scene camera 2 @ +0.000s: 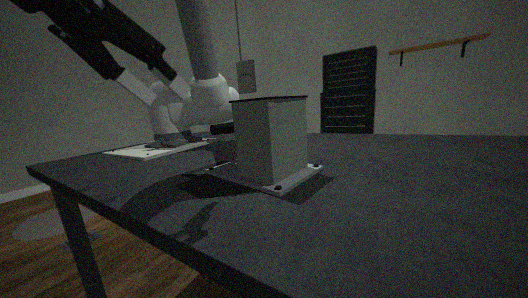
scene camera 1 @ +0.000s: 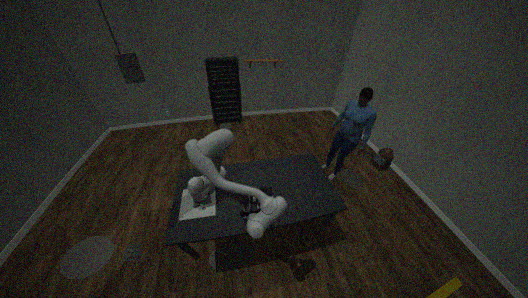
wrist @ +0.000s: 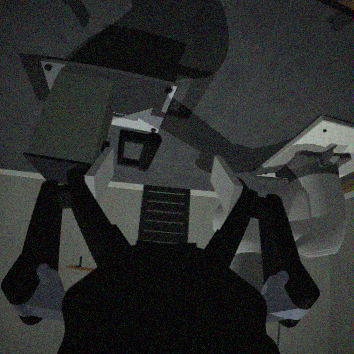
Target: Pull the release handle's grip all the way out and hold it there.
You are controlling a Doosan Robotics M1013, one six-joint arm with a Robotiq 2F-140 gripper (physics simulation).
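The release handle's grip is a black squarish loop (wrist: 151, 152) beside the grey-green housing (wrist: 75, 117) (scene camera 2: 252, 142). In scene camera 2 it shows as a dark bar (scene camera 2: 221, 129) at the housing's left side. The housing has a dark top and stands on a bolted base plate (scene camera 2: 299, 178). My gripper (scene camera 2: 167, 93) (wrist: 163, 163) is open, with nothing between its fingers. It is tilted, coming from the upper left in scene camera 2, and its fingertips are apart from the grip. In the wrist view the grip shows beyond the fingertips, nearer the left finger. How far the grip is out cannot be told.
The arm's base stands on a white plate (scene camera 1: 197, 212) (scene camera 2: 142, 151) (wrist: 325, 129) on the dark table (scene camera 1: 305, 175) (scene camera 2: 400, 215). The arm (scene camera 1: 235, 187) reaches over the table. A person in blue (scene camera 1: 355, 122) stands beyond its right end. A dark cabinet (scene camera 1: 223, 90) (scene camera 2: 348, 92) stands behind.
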